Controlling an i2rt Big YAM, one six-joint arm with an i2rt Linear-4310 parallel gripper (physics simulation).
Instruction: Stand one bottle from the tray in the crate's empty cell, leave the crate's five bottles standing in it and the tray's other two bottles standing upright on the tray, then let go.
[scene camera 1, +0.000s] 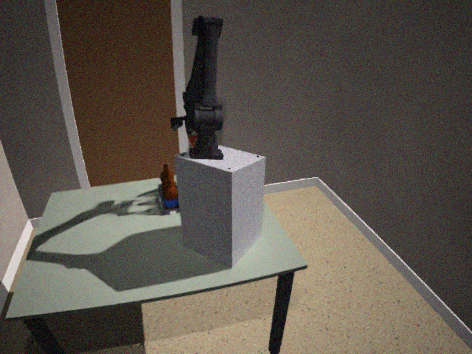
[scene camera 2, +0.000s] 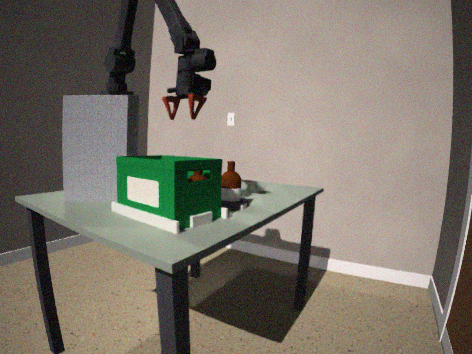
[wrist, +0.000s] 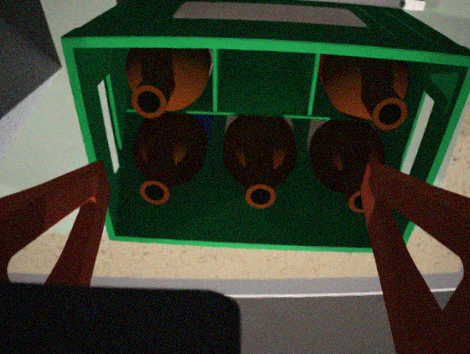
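Pixels of known places: gripper, fingertip midpoint: (scene camera 1: 194, 145) (scene camera 2: 182, 119) (wrist: 235, 175); arm's base, origin of the base link: (scene camera 1: 205, 155) (scene camera 2: 116, 95).
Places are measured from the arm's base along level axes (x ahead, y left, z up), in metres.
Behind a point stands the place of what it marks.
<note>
The green crate (scene camera 2: 167, 197) {x 0.525, y -0.148, z -0.336 m} (wrist: 250, 46) {x 0.399, y 0.030, z -0.243 m} stands on the table. In the wrist view, bottles stand in its cells: a left one (wrist: 192, 87) {x 0.354, y -0.022, z -0.298 m} and a right one (wrist: 345, 92) {x 0.480, y -0.018, z -0.297 m} flank the empty middle cell (wrist: 262, 82) {x 0.416, y -0.056, z -0.401 m}, and three more necks show in the row below. My gripper (scene camera 2: 183, 119) {x 0.396, y 0.018, z -0.124 m} (wrist: 235, 175) {x 0.396, y 0.018, z -0.124 m} is open and empty, pointing down high above the crate; in scene camera 1 it is mostly hidden behind the arm. Brown bottles stand upright on the tray (scene camera 2: 232, 204) {x 0.523, y 0.130, z -0.396 m} behind the crate: one (scene camera 2: 231, 179) (scene camera 1: 171, 192) shows clearly, another (scene camera 1: 165, 172) {x 0.398, y 0.175, z -0.258 m} partly. The third cannot be made out.
A tall grey pedestal (scene camera 1: 207, 210) {x -0.098, y 0.013, z -0.174 m} (scene camera 2: 95, 145) {x 0.097, y -0.137, z -0.211 m} carries the arm and hides the crate in scene camera 1. Low white strips (scene camera 2: 145, 217) {x 0.446, y -0.162, z -0.401 m} border the crate's base. The crate stands near an edge of the table (scene camera 1: 75, 200) {x 0.471, y 0.715, z -0.418 m} (scene camera 2: 280, 192) {x 0.472, y 0.585, z -0.418 m}.
</note>
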